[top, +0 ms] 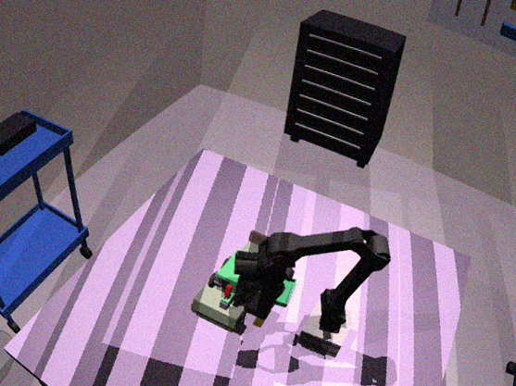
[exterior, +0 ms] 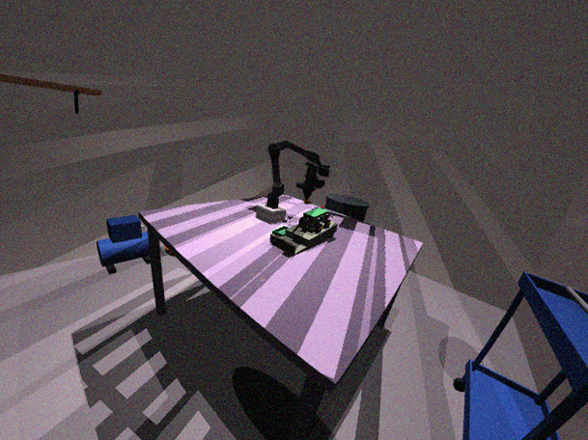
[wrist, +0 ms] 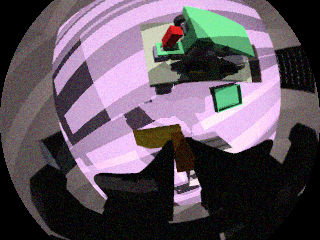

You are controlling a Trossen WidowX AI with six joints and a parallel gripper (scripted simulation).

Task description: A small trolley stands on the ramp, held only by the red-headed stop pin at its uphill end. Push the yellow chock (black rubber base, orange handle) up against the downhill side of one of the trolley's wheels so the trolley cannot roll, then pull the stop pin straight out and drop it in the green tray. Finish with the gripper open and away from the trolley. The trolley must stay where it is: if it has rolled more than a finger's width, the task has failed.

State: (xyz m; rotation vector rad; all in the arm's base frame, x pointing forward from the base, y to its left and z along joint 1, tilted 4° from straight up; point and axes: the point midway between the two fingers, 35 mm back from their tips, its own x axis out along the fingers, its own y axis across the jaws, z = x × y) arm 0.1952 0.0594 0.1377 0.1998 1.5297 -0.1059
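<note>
Right now my gripper tip is 130 mm short of the red-headed stop pin, 30 mm to the left of it and 50 mm above it. Also, from my gripper tip: yellow chock: 20 mm to the left, 10 mm below; then green-topped trolley: 130 mm ahead, 130 mm to the right, 60 mm below; then grey ramp block: 130 mm ahead, 140 mm to the right, 130 mm below.
</note>
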